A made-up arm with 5 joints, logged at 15 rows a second.
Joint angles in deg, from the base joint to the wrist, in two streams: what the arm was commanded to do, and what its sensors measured. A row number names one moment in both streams.
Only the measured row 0 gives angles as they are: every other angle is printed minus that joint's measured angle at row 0.
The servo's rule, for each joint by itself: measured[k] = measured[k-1] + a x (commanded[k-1-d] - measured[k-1]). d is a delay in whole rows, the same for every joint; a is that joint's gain. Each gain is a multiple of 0.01, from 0.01 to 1. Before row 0 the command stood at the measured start. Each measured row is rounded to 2 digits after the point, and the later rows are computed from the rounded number. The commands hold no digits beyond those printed.
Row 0, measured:
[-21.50 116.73 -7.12 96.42 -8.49]
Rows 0 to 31, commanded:
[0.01 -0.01 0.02 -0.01 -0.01]
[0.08 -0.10 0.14 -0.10 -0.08]
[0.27 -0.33 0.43 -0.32 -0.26]
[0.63 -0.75 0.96 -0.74 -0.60]
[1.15 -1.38 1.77 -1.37 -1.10]
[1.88 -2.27 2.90 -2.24 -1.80]
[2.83 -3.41 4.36 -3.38 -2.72]
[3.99 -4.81 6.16 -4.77 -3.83]
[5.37 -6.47 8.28 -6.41 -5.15]
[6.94 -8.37 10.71 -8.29 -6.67]
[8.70 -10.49 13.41 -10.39 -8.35]
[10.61 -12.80 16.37 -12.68 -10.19]
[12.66 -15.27 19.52 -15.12 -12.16]
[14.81 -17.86 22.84 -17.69 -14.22]
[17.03 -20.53 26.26 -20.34 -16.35]
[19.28 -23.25 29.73 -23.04 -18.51]
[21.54 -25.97 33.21 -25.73 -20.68]
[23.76 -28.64 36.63 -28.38 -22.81]
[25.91 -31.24 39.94 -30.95 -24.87]
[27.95 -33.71 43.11 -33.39 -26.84]
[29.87 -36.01 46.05 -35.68 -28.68]
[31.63 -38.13 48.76 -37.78 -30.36]
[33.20 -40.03 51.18 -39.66 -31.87]
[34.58 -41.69 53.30 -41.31 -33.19]
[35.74 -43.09 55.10 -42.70 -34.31]
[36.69 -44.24 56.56 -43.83 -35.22]
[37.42 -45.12 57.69 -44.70 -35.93]
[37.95 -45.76 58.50 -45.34 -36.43]
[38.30 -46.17 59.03 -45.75 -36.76]
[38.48 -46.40 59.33 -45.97 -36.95]
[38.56 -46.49 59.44 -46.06 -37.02]
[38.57 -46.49 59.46 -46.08 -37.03]
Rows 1 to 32, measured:
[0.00 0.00 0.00 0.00 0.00]
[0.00 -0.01 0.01 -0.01 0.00]
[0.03 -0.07 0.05 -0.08 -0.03]
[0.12 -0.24 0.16 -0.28 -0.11]
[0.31 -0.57 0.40 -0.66 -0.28]
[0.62 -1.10 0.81 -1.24 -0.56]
[1.09 -1.86 1.44 -2.06 -0.98]
[1.73 -2.87 2.32 -3.14 -1.57]
[2.57 -4.13 3.47 -4.48 -2.34]
[3.61 -5.65 4.91 -6.06 -3.30]
[4.84 -7.42 6.65 -7.89 -4.45]
[6.27 -9.42 8.68 -9.94 -5.78]
[7.88 -11.62 10.99 -12.19 -7.28]
[9.65 -13.99 13.55 -14.59 -8.94]
[11.56 -16.51 16.34 -17.13 -10.74]
[13.58 -19.12 19.32 -19.76 -12.65]
[15.69 -21.80 22.44 -22.45 -14.64]
[17.85 -24.51 25.67 -25.14 -16.69]
[20.04 -27.19 28.96 -27.80 -18.77]
[22.21 -29.82 32.25 -30.38 -20.84]
[24.33 -32.35 35.51 -32.85 -22.88]
[26.38 -34.73 38.67 -35.17 -24.85]
[28.32 -36.94 41.70 -37.31 -26.72]
[30.13 -38.95 44.54 -39.24 -28.47]
[31.78 -40.73 47.17 -40.94 -30.07]
[33.25 -42.26 49.55 -42.38 -31.51]
[34.52 -43.55 51.65 -43.57 -32.77]
[35.59 -44.57 53.46 -44.50 -33.84]
[36.46 -45.34 54.97 -45.19 -34.72]
[37.14 -45.88 56.19 -45.65 -35.41]
[37.64 -46.22 57.13 -45.91 -35.93]
[37.98 -46.40 57.82 -46.03 -36.30]
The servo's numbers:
d 1
a 0.37 0.65 0.30 0.82 0.34

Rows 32 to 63, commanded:
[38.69 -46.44 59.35 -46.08 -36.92]
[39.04 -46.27 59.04 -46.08 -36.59]
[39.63 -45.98 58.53 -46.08 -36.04]
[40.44 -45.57 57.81 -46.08 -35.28]
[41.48 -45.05 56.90 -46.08 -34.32]
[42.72 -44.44 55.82 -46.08 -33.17]
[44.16 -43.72 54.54 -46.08 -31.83]
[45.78 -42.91 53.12 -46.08 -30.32]
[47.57 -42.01 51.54 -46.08 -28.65]
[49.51 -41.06 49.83 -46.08 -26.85]
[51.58 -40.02 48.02 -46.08 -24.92]
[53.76 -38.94 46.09 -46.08 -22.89]
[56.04 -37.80 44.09 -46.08 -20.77]
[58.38 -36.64 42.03 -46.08 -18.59]
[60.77 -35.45 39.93 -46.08 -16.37]
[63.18 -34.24 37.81 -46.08 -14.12]
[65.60 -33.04 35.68 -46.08 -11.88]
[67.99 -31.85 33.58 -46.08 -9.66]
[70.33 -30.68 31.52 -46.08 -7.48]
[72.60 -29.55 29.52 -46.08 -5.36]
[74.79 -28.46 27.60 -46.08 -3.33]
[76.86 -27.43 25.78 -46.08 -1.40]
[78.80 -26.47 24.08 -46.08 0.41]
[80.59 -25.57 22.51 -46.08 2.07]
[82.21 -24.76 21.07 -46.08 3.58]
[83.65 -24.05 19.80 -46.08 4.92]
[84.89 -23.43 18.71 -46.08 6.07]
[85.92 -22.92 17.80 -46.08 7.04]
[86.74 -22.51 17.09 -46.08 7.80]
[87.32 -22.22 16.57 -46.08 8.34]
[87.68 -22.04 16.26 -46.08 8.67]
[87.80 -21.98 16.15 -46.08 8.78]
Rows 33 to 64, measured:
[38.20 -46.46 58.31 -46.07 -36.55]
[38.38 -46.45 58.62 -46.08 -36.68]
[38.62 -46.33 58.75 -46.08 -36.65]
[38.99 -46.10 58.68 -46.08 -36.44]
[39.53 -45.76 58.42 -46.08 -36.05]
[40.25 -45.30 57.96 -46.08 -35.46]
[41.16 -44.74 57.32 -46.08 -34.68]
[42.27 -44.08 56.49 -46.08 -33.71]
[43.57 -43.32 55.48 -46.08 -32.56]
[45.05 -42.47 54.30 -46.08 -31.23]
[46.70 -41.55 52.96 -46.08 -29.74]
[48.51 -40.56 51.48 -46.08 -28.10]
[50.45 -39.51 49.86 -46.08 -26.33]
[52.52 -38.40 48.13 -46.08 -24.44]
[54.69 -37.26 46.30 -46.08 -22.45]
[56.94 -36.08 44.39 -46.08 -20.38]
[59.25 -34.88 42.42 -46.08 -18.25]
[61.60 -33.68 40.40 -46.08 -16.08]
[63.96 -32.49 38.35 -46.08 -13.90]
[66.32 -31.31 36.30 -46.08 -11.72]
[68.64 -30.17 34.27 -46.08 -9.56]
[70.92 -29.06 32.27 -46.08 -7.44]
[73.12 -28.00 30.32 -46.08 -5.39]
[75.22 -27.01 28.45 -46.08 -3.42]
[77.21 -26.07 26.67 -46.08 -1.55]
[79.06 -25.22 24.99 -46.08 0.19]
[80.76 -24.46 23.43 -46.08 1.80]
[82.29 -23.79 22.01 -46.08 3.25]
[83.63 -23.22 20.75 -46.08 4.54]
[84.78 -22.76 19.65 -46.08 5.65]
[85.72 -22.41 18.73 -46.08 6.56]
[86.45 -22.17 17.99 -46.08 7.28]

